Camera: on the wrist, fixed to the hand. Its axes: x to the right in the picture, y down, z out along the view.
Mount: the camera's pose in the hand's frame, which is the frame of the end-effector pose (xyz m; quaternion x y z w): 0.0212 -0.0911 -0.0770 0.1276 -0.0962 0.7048 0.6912
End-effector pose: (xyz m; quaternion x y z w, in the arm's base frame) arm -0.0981 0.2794 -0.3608 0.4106 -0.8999 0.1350 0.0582
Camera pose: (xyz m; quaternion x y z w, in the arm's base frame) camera -0.0437 0.2294 -0.2648 0.3300 0.8997 -0.2097 0.1939
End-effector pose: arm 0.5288 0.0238 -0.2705 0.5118 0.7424 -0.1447 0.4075
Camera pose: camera 0.4106 0.0465 -0.2567 0.9150 0.0948 0.0432 0.3897
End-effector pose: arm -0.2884 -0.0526 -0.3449 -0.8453 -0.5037 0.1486 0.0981
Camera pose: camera -0.3269 0.0079 -0.2473 -0.9125 0.2571 0.3174 0.0225
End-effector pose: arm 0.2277 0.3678 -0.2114 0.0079 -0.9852 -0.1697 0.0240
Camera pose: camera 0.2111 0.2557 -0.1685 -0.7021 -0.7105 0.0246 0.0404
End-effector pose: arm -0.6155 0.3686 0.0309 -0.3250 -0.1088 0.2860 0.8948
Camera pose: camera -0.5288 0.2840 0.0308 -0.1596 0.1043 0.8735 0.4479
